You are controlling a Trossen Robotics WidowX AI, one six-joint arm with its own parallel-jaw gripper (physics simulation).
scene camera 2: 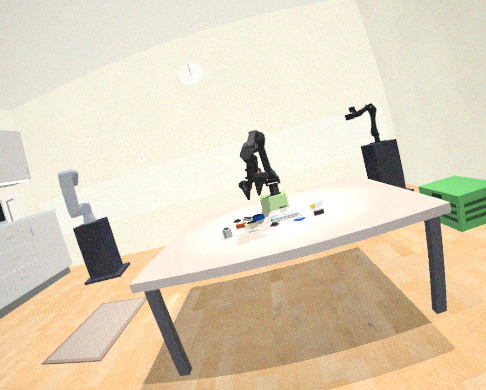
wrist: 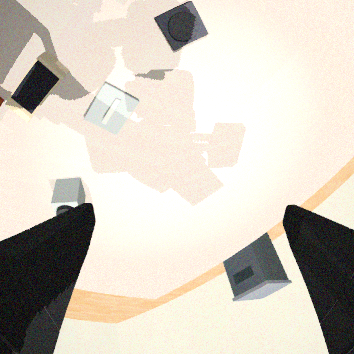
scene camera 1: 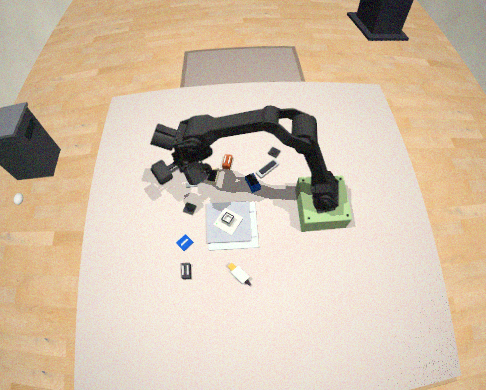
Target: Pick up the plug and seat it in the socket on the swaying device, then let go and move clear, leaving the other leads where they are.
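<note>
A small grey block with a black round face (scene camera 2: 227, 232) (wrist: 68, 191), which looks like the plug, stands on the table; in the wrist view it shows beside the left fingertip, partly hidden. My gripper (scene camera 1: 179, 175) (scene camera 2: 254, 195) (wrist: 192, 214) is open and empty, high above the table, with the block outside its fingers. The device is a blue-grey plate (scene camera 1: 215, 235) over a white base, also seen in scene camera 2 (scene camera 2: 285, 216). Its small dark-rimmed square socket (scene camera 1: 228, 213) sits on a white pad. The block does not show in scene camera 1.
Other pieces lie around: an orange one (scene camera 1: 228, 161), a blue one (scene camera 1: 253, 183), a tan one (wrist: 50, 67), a pale tile (wrist: 111, 108), a dark square (scene camera 1: 189, 208) (wrist: 181, 26), a blue tile (scene camera 1: 185, 242), a black block (scene camera 1: 186, 270) and a yellow-tipped white stick (scene camera 1: 240, 274). The green base (scene camera 1: 325, 220) is at right.
</note>
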